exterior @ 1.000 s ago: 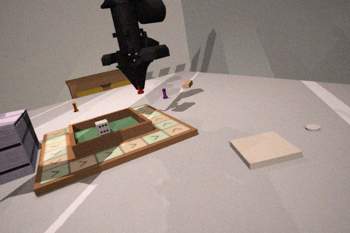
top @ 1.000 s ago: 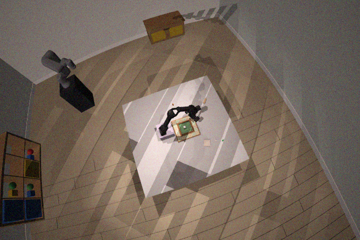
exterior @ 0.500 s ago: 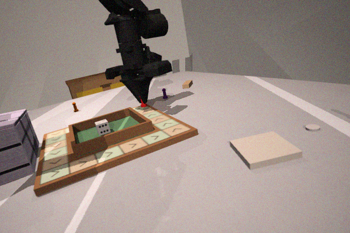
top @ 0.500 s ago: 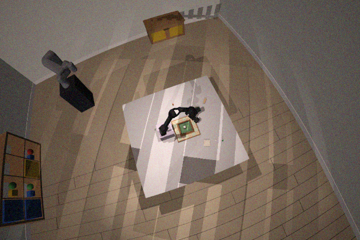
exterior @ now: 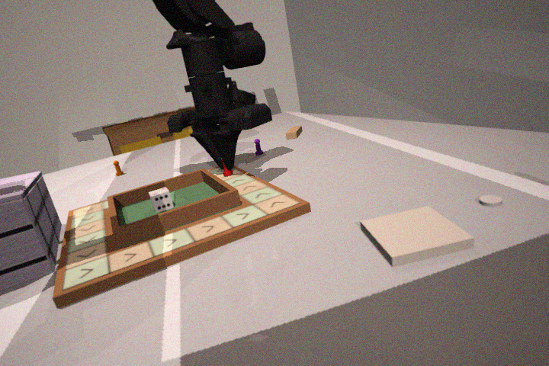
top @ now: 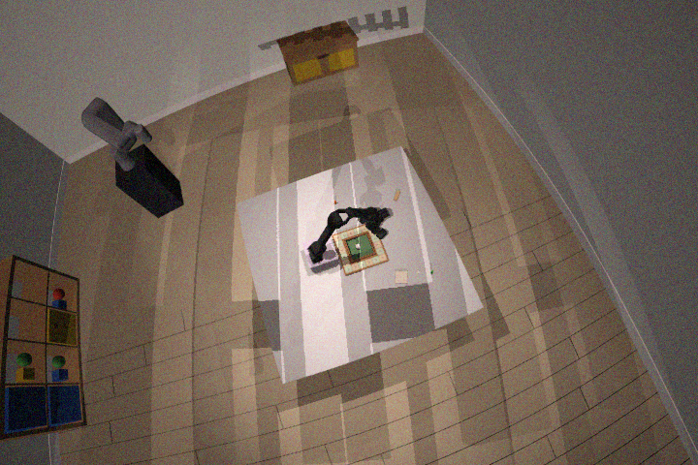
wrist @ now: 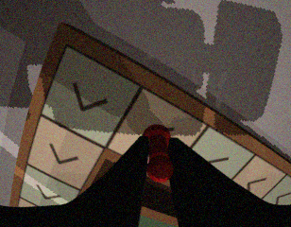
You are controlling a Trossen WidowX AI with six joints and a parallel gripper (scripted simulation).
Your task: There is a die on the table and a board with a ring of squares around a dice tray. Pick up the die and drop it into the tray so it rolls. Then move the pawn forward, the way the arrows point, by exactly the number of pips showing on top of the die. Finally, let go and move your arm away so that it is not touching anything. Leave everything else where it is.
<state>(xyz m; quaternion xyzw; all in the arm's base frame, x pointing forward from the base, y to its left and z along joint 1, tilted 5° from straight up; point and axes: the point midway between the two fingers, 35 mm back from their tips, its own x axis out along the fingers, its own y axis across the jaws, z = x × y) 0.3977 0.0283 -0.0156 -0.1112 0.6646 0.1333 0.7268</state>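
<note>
The red pawn lies right at my gripper tip. The rest, counted from my gripper tip: white die (13 cm behind, 5 cm to the right); purple pawn (13 cm ahead, 11 cm to the left, 1 cm below); green dice tray (12 cm behind, 5 cm to the right, 2 cm below).
</note>
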